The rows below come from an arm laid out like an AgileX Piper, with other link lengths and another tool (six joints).
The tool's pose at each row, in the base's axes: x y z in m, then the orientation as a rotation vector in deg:
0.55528 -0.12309 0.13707 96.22 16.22 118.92
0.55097 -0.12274 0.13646 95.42 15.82 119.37
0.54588 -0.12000 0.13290 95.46 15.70 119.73
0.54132 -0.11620 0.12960 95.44 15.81 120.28
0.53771 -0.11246 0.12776 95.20 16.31 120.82
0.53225 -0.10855 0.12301 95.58 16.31 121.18
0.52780 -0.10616 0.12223 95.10 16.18 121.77
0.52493 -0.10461 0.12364 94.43 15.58 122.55
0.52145 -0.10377 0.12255 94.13 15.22 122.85
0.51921 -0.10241 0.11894 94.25 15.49 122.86
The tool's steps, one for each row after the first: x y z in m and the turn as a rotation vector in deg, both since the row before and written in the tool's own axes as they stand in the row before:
0.00030 0.00036 -0.00434 -0.48 0.55 0.07
-0.00098 -0.00278 -0.00611 0.07 0.14 0.30
-0.00035 -0.00372 -0.00567 0.24 0.31 0.32
0.00074 -0.00329 -0.00437 0.37 0.48 0.06
-0.00135 -0.00430 -0.00688 0.30 -0.01 0.42
0.00122 -0.00153 -0.00472 -0.11 0.51 0.21
0.00248 -0.00021 -0.00254 -0.42 0.63 0.42
0.00014 -0.00045 -0.00371 -0.26 0.24 0.19
-0.00208 -0.00217 -0.00329 0.22 -0.01 -0.03

